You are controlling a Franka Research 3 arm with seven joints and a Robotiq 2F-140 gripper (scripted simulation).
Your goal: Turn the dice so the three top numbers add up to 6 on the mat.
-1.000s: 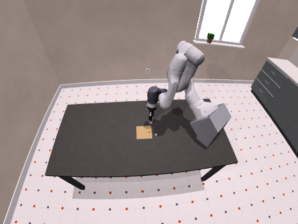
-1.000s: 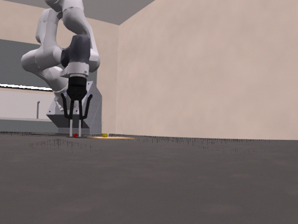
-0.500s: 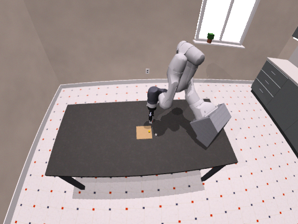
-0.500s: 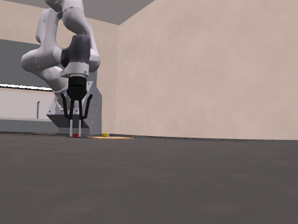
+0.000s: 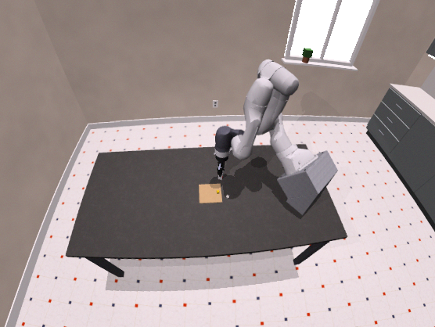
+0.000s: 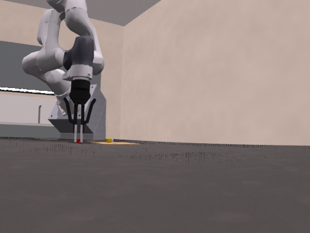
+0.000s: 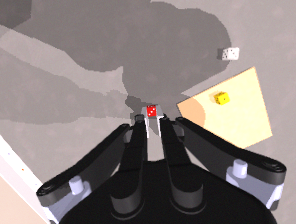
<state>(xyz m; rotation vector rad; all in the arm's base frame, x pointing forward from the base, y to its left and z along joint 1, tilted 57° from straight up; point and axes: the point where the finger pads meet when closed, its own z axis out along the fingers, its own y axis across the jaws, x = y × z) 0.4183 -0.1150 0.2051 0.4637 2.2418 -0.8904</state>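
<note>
Right now the yellow die is 6 cm ahead of my hand, 10 cm to the left of it and 2 cm below it. Also, from my hand: tan mat 11 cm ahead, 9 cm to the left, 3 cm below; red die 3 cm below; white die 1 cm ahead, 16 cm to the left, 3 cm below.
</note>
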